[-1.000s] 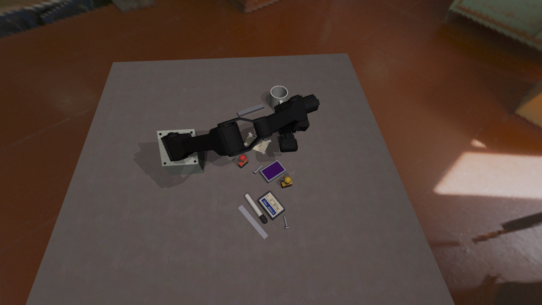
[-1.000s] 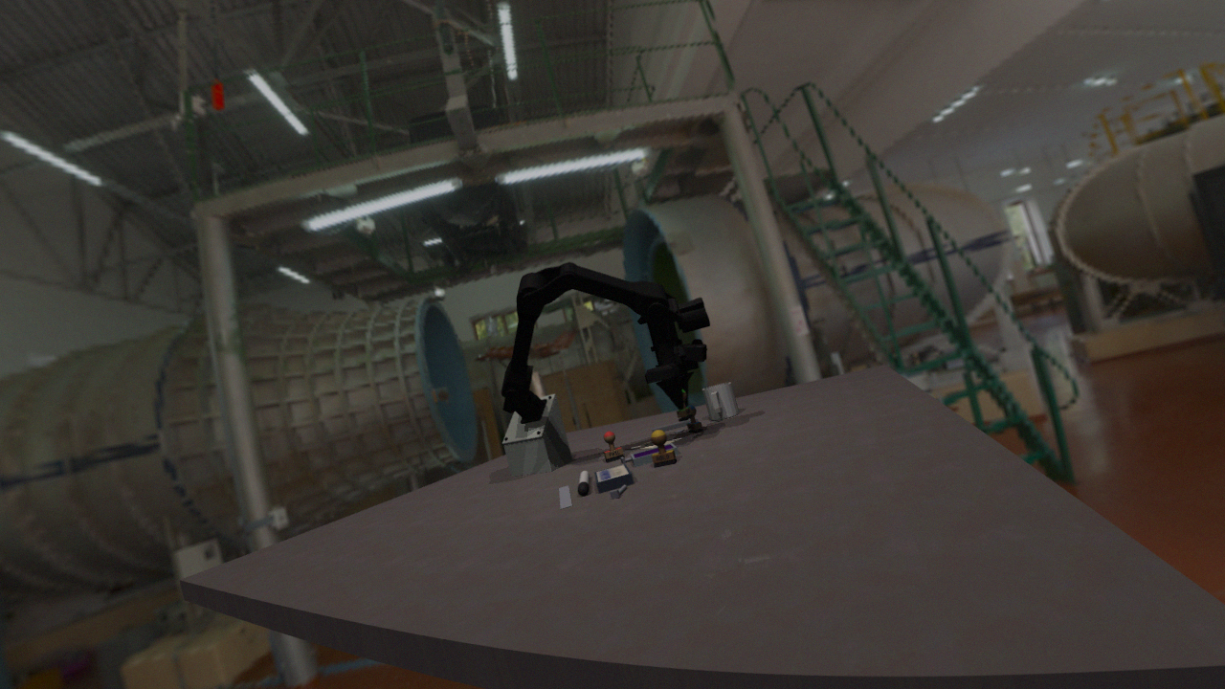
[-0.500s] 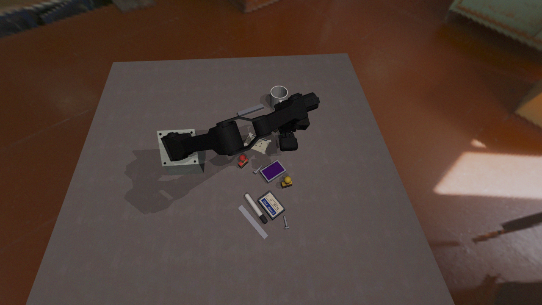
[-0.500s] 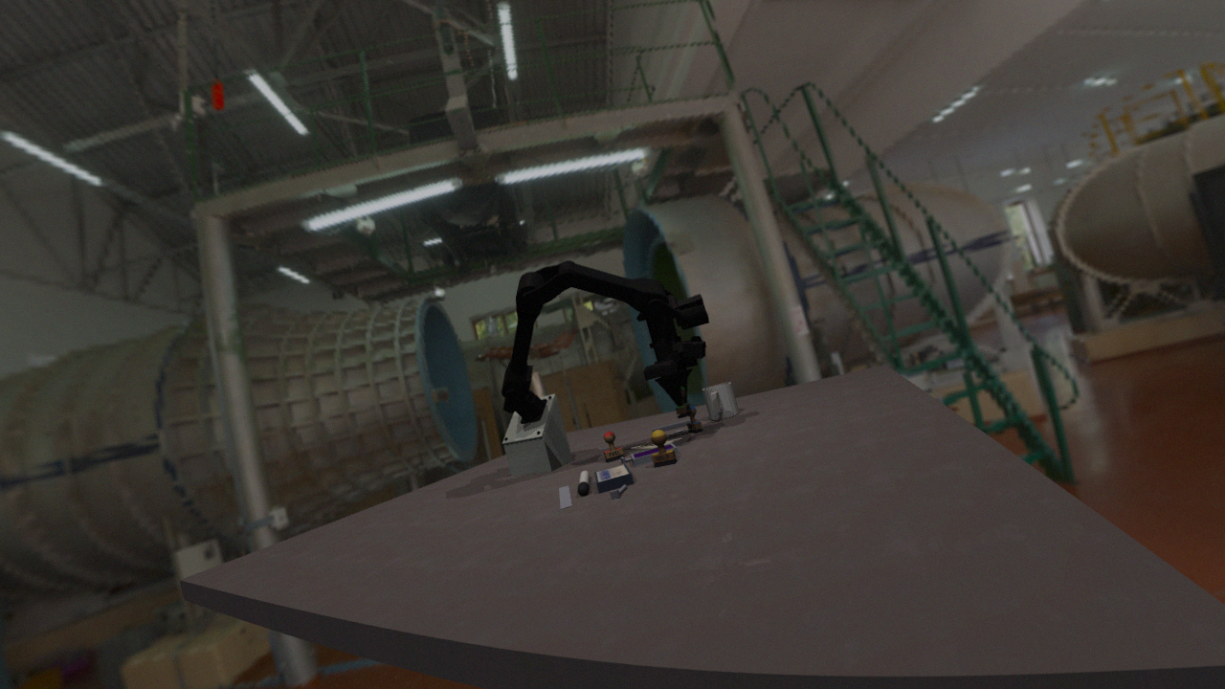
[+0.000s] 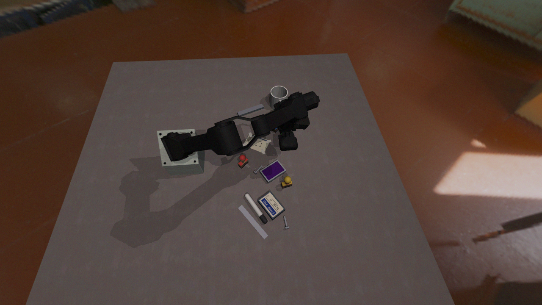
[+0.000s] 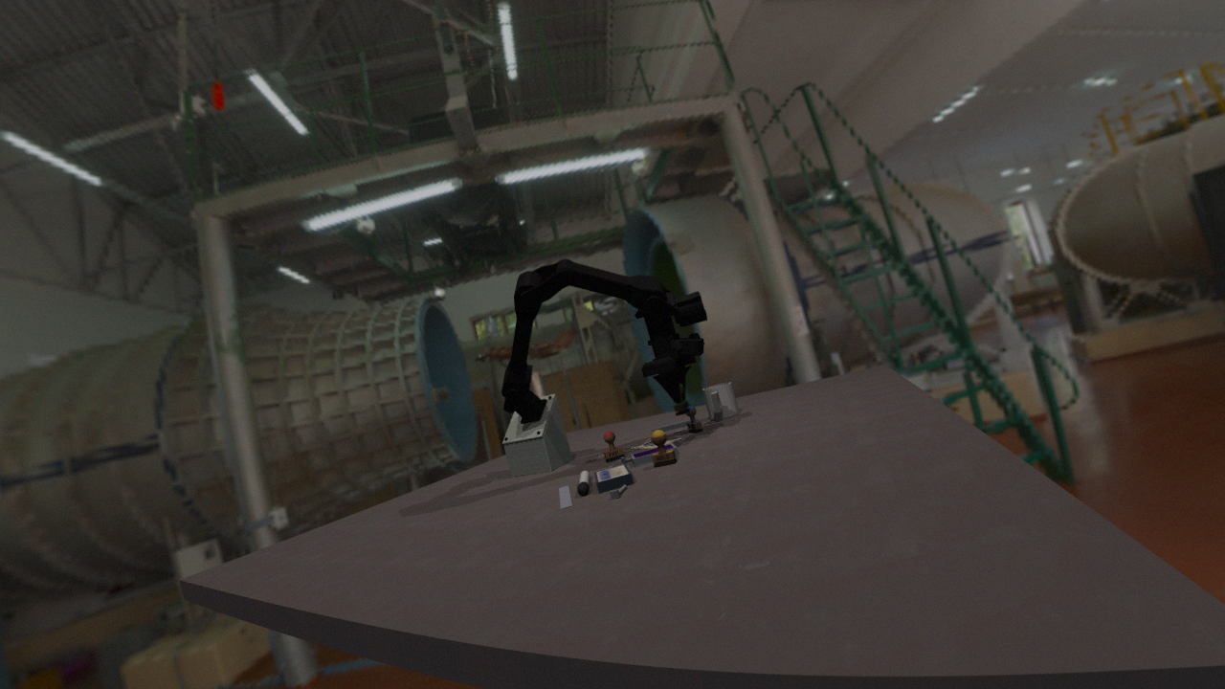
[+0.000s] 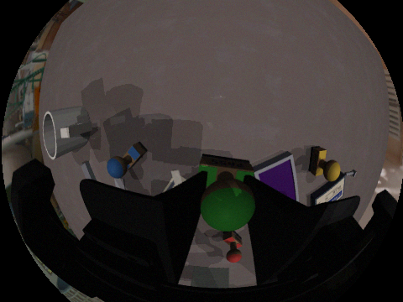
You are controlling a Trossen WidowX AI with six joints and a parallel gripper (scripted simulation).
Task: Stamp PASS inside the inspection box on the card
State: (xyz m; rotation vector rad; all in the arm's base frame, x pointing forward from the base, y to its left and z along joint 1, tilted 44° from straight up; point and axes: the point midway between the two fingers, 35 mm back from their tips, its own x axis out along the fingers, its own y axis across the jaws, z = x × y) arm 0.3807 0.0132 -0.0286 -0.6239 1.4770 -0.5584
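The purple ink pad is 5 cm behind my gripper tip, 10 cm to the right of it and 9 cm below it. Also, from my gripper tip: blue stamp: 3 cm behind, 12 cm to the left, 7 cm below; white card: 11 cm behind, 5 cm to the left, 9 cm below; green-knobbed stamp: right at my gripper tip.
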